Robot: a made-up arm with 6 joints.
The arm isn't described. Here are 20 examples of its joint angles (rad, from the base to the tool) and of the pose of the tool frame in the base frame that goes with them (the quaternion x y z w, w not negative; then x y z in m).
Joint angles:
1: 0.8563 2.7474 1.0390 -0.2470 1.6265 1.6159
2: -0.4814 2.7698 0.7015 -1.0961 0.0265 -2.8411
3: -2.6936 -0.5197 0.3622 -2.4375 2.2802 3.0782
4: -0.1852 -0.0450 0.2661 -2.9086 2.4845 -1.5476
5: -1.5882 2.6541 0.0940 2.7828 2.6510 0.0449
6: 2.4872 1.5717 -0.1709 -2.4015 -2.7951 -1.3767
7: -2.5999 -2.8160 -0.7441 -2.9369 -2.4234 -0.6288
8: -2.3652 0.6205 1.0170 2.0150 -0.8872 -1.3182
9: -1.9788 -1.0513 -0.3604 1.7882 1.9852 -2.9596
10: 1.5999 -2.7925 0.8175 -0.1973 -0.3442 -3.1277
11: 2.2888 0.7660 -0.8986 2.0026 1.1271 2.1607
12: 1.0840 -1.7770 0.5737 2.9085 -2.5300 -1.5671
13: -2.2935 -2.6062 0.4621 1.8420 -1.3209 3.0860
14: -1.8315 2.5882 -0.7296 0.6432 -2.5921 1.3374
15: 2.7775 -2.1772 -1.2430 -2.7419 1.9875 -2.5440
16: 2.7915 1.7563 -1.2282 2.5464 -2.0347 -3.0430
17: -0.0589 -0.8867 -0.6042 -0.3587 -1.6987 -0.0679
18: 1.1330 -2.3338 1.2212 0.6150 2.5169 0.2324
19: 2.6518 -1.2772 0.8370 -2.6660 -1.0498 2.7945
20: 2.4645 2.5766 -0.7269 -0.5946 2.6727 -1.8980
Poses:
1: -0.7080 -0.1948 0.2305 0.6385 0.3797 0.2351 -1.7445
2: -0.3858 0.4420 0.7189 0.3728 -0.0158 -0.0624 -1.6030
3: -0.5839 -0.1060 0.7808 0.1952 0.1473 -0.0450 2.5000
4: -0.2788 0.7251 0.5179 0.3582 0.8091 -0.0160 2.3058
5: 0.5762 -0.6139 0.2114 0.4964 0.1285 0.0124 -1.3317
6: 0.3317 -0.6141 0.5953 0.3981 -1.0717 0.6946 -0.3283
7: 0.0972 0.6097 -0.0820 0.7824 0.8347 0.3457 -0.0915
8: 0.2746 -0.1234 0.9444 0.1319 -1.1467 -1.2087 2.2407
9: 0.3929 0.1537 -0.1719 0.8902 0.3086 0.6394 1.9742
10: 0.1032 -0.0137 -0.7201 0.6861 0.1731 -1.3299 -1.2648
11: -0.3864 0.7551 -0.3190 0.4228 -0.7616 0.7846 0.7303
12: -0.7601 0.0617 0.6291 0.1506 -1.1195 -1.8301 0.8508
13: -0.4226 -0.6026 0.6317 0.2433 1.1398 1.2370 -0.8273
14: -0.2652 0.2327 -0.8455 0.4009 -0.0795 0.1274 -0.6706
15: -0.5691 -0.1700 0.7822 0.1883 0.5806 -0.3563 0.3709
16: -0.4868 -0.1964 0.7984 0.2950 -0.6167 0.1044 0.0473
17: 0.1420 0.6408 0.1054 0.7471 -0.3057 -0.1105 1.7080
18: 0.0833 0.1507 0.6572 0.7337 -0.6997 -1.7588 -0.9390
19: -0.8997 0.4329 -0.0357 0.0427 1.5882 -0.9847 1.7861
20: 0.0608 0.5831 0.6326 0.5060 0.1203 0.0489 -0.5173
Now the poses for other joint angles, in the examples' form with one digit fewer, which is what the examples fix.
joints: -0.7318 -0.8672 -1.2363 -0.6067 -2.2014 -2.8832
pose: -0.397 -0.226 0.767 0.450 -0.333 0.148 1.129
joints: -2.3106 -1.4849 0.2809 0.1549 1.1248 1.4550
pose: 0.717 0.166 0.313 0.601 1.051 1.352 1.553
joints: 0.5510 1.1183 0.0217 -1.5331 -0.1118 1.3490
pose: -0.039 0.534 0.229 0.813 1.412 0.862 0.344
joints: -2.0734 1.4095 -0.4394 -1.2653 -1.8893 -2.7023
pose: -0.102 -0.180 -0.159 0.965 -0.578 -0.967 -0.042
